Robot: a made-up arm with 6 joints.
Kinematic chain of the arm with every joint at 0, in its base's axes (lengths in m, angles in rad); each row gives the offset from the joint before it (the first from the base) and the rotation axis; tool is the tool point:
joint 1: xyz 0 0 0.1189 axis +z
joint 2: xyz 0 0 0 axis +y
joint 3: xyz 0 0 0.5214 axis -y
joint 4: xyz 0 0 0 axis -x
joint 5: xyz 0.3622 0 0 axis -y
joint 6: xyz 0 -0.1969 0 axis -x
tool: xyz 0 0 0
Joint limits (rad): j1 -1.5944..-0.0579 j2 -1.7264..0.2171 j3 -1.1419..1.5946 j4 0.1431..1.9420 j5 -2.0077..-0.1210 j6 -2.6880..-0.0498
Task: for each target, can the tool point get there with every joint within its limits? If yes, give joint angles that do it. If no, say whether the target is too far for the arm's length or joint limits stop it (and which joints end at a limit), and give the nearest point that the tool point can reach.
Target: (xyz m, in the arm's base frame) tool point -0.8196 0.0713 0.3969
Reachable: yes | joints -0.3038 -1.5008 0.7018 0.4520 -1.5441 -0.2938
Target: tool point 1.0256 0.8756 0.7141
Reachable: no: too far | nearest point 0.0897 0.7715 0.6307 | short by 0.945 m
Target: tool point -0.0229 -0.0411 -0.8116
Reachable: no: joint limits stop it (at a limit: joint 1, joint 2, joint 3) | nearest point -0.8355 0.0394 -0.2201 | short by 1.008 m
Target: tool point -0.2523 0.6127 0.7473
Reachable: yes | joints -1.4379 -0.7902 1.3099 0.5398 -0.9603 -0.8989
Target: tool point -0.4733 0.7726 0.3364
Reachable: yes | joints -1.0249 -1.3914 0.9457 1.5535 -1.1981 -2.0809
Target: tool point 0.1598 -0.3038 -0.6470
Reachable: no: joint limits stop it (at a limit: joint 2, joint 3, joint 4) | nearest point 0.1354 -0.2574 0.2799 | short by 0.928 m
